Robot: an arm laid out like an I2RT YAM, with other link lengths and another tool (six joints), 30 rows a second.
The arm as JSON. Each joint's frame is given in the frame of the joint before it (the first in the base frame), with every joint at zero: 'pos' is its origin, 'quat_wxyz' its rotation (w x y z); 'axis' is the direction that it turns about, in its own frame. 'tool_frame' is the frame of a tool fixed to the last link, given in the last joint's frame.
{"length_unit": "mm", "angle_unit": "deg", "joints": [
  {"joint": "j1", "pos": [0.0, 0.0, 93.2], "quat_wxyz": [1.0, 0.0, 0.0, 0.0], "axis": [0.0, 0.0, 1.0]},
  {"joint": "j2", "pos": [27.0, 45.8, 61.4], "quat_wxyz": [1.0, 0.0, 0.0, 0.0], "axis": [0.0, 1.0, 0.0]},
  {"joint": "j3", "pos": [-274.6, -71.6, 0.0], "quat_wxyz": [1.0, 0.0, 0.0, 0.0], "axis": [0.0, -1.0, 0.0]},
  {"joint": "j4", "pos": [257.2, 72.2, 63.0], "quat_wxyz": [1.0, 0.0, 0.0, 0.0], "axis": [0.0, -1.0, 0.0]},
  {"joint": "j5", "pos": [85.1, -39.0, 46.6], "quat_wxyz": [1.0, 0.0, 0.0, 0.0], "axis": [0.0, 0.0, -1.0]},
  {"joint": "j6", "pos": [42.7, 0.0, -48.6], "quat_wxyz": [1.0, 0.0, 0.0, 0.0], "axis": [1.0, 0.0, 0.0]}
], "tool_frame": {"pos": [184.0, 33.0, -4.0], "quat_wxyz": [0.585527, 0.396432, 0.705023, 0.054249]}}
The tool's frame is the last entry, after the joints.
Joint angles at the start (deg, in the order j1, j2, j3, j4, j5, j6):
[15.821, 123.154, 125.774, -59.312, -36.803, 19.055]
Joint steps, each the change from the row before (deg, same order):
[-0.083, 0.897, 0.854, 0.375, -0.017, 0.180]
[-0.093, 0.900, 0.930, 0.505, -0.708, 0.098]
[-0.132, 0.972, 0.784, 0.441, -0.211, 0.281]
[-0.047, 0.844, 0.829, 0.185, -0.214, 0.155]
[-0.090, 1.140, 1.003, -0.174, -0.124, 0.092]
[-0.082, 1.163, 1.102, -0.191, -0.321, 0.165]
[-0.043, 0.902, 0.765, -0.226, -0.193, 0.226]
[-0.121, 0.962, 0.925, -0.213, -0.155, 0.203]
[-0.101, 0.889, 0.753, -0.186, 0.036, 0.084]
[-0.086, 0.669, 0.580, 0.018, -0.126, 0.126]
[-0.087, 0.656, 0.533, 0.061, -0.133, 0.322]
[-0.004, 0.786, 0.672, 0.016, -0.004, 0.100]
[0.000, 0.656, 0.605, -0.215, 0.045, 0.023]
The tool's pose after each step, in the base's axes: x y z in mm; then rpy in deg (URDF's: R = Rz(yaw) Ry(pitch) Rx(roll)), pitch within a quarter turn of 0, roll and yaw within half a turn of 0. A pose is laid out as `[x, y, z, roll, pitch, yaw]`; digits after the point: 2 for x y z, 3 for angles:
[508.50, 319.15, 253.71, 161.909, -7.248, 152.709]
[512.65, 321.40, 254.41, 161.116, -7.328, 153.047]
[517.78, 322.02, 252.08, 160.838, -7.471, 152.886]
[521.36, 323.11, 250.58, 160.604, -7.582, 152.890]
[524.95, 323.48, 246.21, 160.749, -7.950, 152.791]
[528.21, 324.39, 242.66, 160.739, -8.440, 152.783]
[530.30, 325.03, 238.93, 160.891, -8.986, 152.678]
[533.34, 324.96, 235.60, 160.987, -9.410, 152.495]
[536.21, 324.53, 231.34, 161.240, -9.689, 152.277]
[538.64, 324.58, 228.96, 161.225, -9.907, 152.180]
[541.18, 324.64, 226.53, 161.223, -10.270, 151.956]
[543.69, 325.27, 223.22, 161.300, -10.419, 151.875]
[545.14, 325.52, 220.07, 161.516, -10.604, 151.796]

